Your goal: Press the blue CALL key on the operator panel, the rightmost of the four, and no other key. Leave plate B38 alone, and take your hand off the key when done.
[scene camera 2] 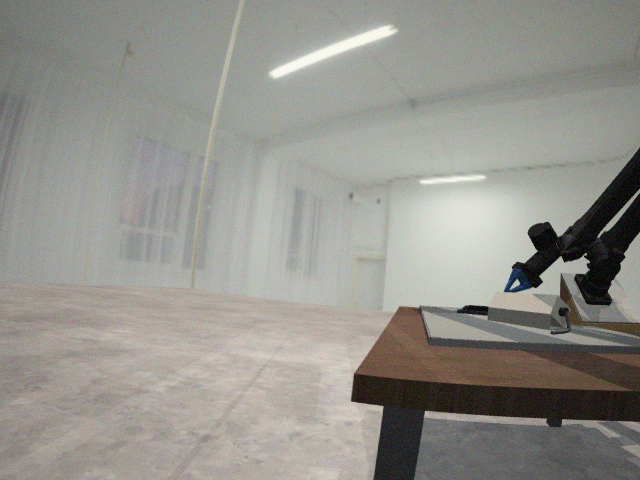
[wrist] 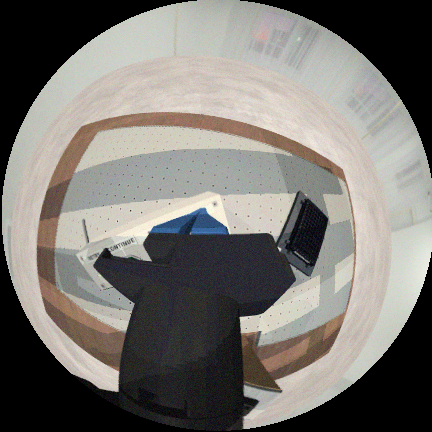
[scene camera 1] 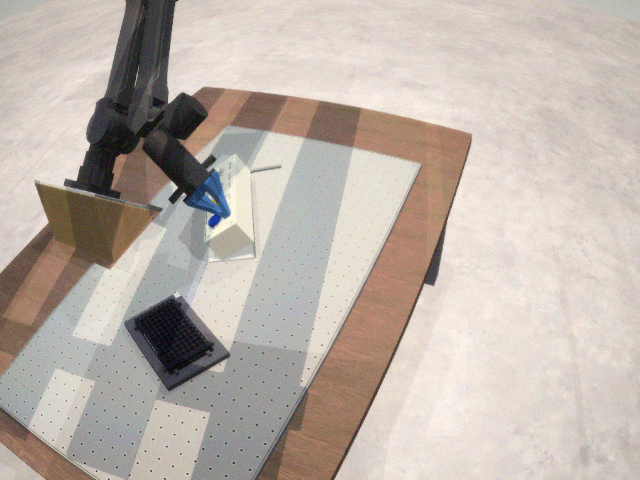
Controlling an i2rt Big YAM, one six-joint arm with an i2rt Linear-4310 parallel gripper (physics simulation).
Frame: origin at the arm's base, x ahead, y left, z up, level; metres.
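Seen in the pictures: gripper, fingertip midpoint: point(scene camera 2: 504, 293) point(wrist: 202, 212) point(scene camera 1: 228, 216); arm's base, link origin: point(scene camera 2: 591, 290) point(scene camera 1: 91, 192).
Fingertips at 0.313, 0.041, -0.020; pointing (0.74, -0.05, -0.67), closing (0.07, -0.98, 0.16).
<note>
Offsets run from my fingertips to a thing's middle, as dx, dy, dz. "*": to the spot under its first point. Level surfaces: height alone.
The cream operator panel @[-0.043, +0.073, -0.038] point(scene camera 1: 238, 202) point(scene camera 2: 516, 310) point(wrist: 216, 199) sits on the perforated board. Its blue CALL key @[-0.028, -0.004, -0.016] point(scene camera 1: 214, 220) shows in scene view 1, near the panel's end closest to the plate; in the wrist view the gripper hides it. My gripper point(scene camera 1: 225, 214) point(scene camera 2: 506, 290) point(wrist: 202, 212) is shut and empty. Its blue fingertips are low at the panel's face, close beside the blue key and toward the label side; contact cannot be told. A bit of the yellow key @[-0.051, +0.041, -0.016] point(scene camera 1: 213, 200) shows through the fingers. The dark plate @[-0.003, -0.230, -0.061] point(scene camera 1: 173, 335) point(scene camera 2: 473, 309) point(wrist: 310, 232) lies apart from the panel.
The perforated board @[dz -0.080] point(scene camera 1: 289, 289) point(wrist: 175, 170) lies on the wooden table @[dz -0.093] point(scene camera 1: 361, 335) point(scene camera 2: 439, 372). A grey cable @[* -0.048, +0.251, -0.075] point(scene camera 1: 266, 168) point(wrist: 85, 231) leaves the panel's far end. An upright brown board point(scene camera 1: 87, 224) stands by the arm's base. The CONTINUE label @[* -0.049, +0.095, -0.002] point(wrist: 121, 244) shows left of the fingers.
</note>
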